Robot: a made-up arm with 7 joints. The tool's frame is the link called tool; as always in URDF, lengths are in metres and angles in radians. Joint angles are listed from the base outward.
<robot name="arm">
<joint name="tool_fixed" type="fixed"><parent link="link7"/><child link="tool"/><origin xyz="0 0 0" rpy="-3.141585 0 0"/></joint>
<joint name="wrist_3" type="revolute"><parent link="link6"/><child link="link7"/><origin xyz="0.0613 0 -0.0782" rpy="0 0 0"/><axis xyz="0 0.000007 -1"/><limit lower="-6.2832" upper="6.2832"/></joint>
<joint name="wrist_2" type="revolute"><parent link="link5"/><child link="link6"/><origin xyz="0 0 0" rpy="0 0 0"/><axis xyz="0 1 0.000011"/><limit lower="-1.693" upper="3.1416"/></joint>
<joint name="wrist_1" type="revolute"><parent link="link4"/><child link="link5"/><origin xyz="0.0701 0 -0.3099" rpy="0 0 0"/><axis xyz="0 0.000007 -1"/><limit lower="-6.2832" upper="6.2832"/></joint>
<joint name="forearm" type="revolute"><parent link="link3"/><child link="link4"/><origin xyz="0.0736 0 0" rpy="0 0 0"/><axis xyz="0 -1 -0.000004"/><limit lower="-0.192" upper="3.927"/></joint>
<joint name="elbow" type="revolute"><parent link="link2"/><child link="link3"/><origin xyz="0 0 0.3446" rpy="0 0 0"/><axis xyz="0 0 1"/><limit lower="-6.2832" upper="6.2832"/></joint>
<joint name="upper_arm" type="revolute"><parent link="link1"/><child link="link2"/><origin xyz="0 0 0" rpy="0 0 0"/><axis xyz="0 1 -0.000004"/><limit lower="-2.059" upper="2.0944"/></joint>
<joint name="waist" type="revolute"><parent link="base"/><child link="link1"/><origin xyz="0 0 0.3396" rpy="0 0 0"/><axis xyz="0 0 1"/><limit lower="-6.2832" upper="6.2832"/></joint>
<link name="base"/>
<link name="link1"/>
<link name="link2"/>
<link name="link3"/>
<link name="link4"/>
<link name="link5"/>
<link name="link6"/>
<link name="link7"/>
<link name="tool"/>
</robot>
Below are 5 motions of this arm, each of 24 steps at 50 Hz.
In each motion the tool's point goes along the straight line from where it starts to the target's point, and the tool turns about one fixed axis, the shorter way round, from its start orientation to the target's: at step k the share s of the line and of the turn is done. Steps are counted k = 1, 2, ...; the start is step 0. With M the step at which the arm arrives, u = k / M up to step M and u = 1 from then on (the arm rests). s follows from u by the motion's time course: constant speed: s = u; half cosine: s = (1 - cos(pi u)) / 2; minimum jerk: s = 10 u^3 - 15 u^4 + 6 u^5.
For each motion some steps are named. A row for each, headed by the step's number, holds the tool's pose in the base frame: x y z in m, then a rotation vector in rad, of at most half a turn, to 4 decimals.
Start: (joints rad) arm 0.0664 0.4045 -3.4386 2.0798 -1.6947 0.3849 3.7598
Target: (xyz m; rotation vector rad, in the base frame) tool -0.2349 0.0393 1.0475 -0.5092 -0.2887 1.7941
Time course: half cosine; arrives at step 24
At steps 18, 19, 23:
18: -0.2187 0.0455 1.0469 -0.5647 -0.2184 1.7799
19: -0.2234 0.0437 1.0471 -0.5485 -0.2391 1.7843
23: -0.2344 0.0395 1.0475 -0.5108 -0.2866 1.7937

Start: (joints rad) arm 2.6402 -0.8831 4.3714 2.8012 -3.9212 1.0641 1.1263
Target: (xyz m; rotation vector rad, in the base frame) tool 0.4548 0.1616 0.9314 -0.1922 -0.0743 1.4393
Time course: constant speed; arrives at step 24
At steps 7, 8, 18, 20, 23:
7: 0.5407 -0.0811 0.8448 0.0546 -0.1293 1.2101
8: 0.5356 -0.0669 0.8499 0.0404 -0.1262 1.2239
18: 0.4851 0.0759 0.9008 -0.1037 -0.0943 1.3598
20: 0.4750 0.1045 0.9110 -0.1330 -0.0877 1.3865
23: 0.4599 0.1473 0.9263 -0.1773 -0.0777 1.4262

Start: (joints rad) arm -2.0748 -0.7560 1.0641 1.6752 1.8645 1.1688 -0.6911
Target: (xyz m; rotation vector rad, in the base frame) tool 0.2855 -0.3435 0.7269 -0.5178 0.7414 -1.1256
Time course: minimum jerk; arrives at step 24
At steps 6, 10, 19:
6: 0.4443 -0.0708 0.7984 -2.0108 0.2178 -1.7159
10: 0.4013 -0.1447 0.7790 -1.5974 0.4092 -1.5988
19: 0.2969 -0.3239 0.7320 -0.6219 0.7189 -1.1807

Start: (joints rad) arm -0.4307 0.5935 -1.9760 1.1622 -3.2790 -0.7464 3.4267
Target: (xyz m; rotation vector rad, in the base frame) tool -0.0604 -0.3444 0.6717 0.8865 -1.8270 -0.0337
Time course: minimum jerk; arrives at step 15
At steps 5, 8, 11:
5: -0.1364 -0.2999 0.6024 0.7531 -2.0774 -0.2705
8: -0.1025 -0.3197 0.6333 0.8159 -1.9682 -0.1630
11: -0.0721 -0.3375 0.6610 0.8676 -1.8669 -0.0693

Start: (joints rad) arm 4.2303 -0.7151 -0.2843 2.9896 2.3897 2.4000 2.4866
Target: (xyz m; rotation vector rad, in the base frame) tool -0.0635 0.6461 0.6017 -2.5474 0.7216 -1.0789
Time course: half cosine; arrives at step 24
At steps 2, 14, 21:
2: 0.2572 0.3552 0.8296 -1.2305 2.4137 -0.8408
14: 0.0574 0.5364 0.6876 -2.1789 1.4642 -1.0539
21: -0.0511 0.6348 0.6105 -2.5179 0.8021 -1.0801

